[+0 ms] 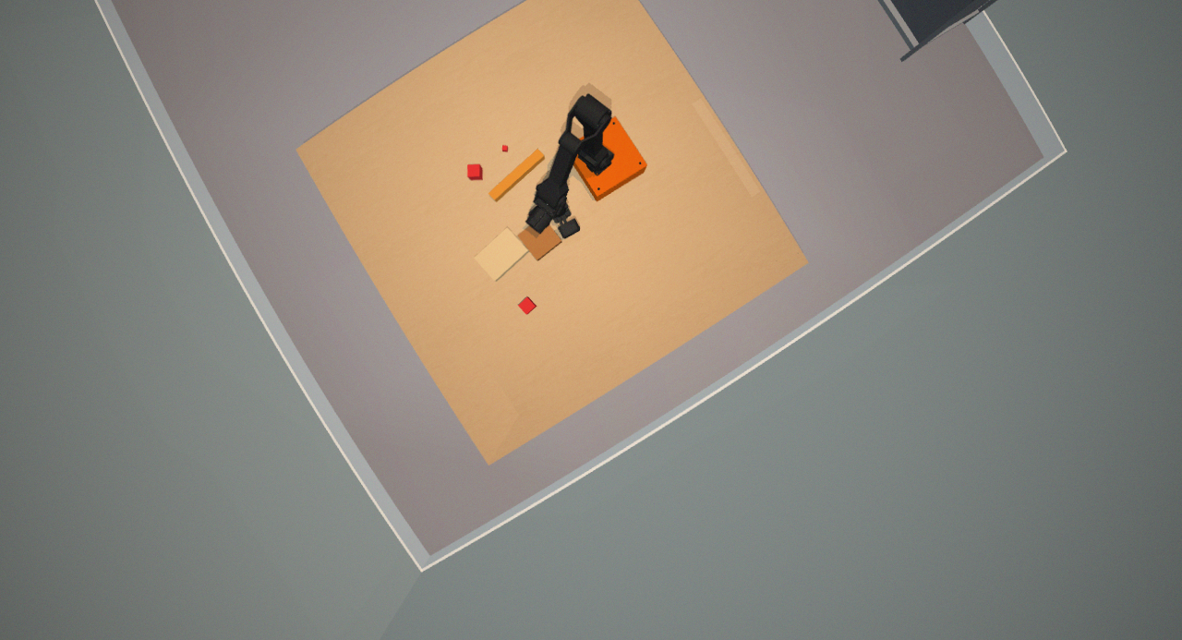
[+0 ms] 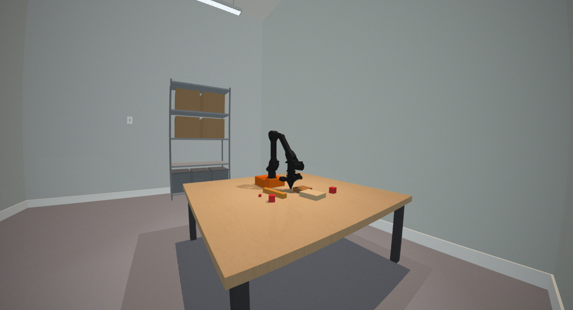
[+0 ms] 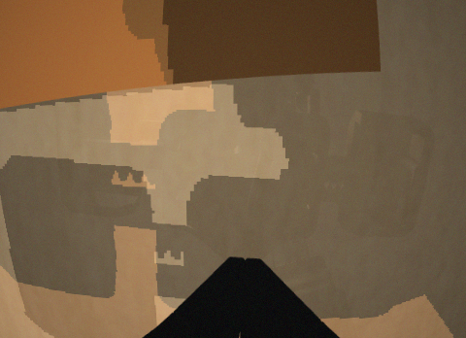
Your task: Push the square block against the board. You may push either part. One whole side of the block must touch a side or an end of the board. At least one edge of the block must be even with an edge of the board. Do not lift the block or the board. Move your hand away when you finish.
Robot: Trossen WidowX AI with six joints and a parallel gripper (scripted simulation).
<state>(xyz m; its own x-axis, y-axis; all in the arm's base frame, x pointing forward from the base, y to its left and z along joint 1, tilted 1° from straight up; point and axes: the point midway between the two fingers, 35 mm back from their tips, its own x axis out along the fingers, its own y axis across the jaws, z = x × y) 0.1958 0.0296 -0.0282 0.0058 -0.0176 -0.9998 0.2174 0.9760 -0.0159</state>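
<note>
The brown square block is 100 mm ahead of my gripper tip, 20 mm to the left of it and 10 mm above it. From my gripper tip the other things lie so: tiny red cube: 290 mm to the right, 10 mm behind; then pale slab: 230 mm ahead, 30 mm to the right, 10 mm above; then long orange board: 190 mm to the right, 20 mm ahead, 10 mm above.
</note>
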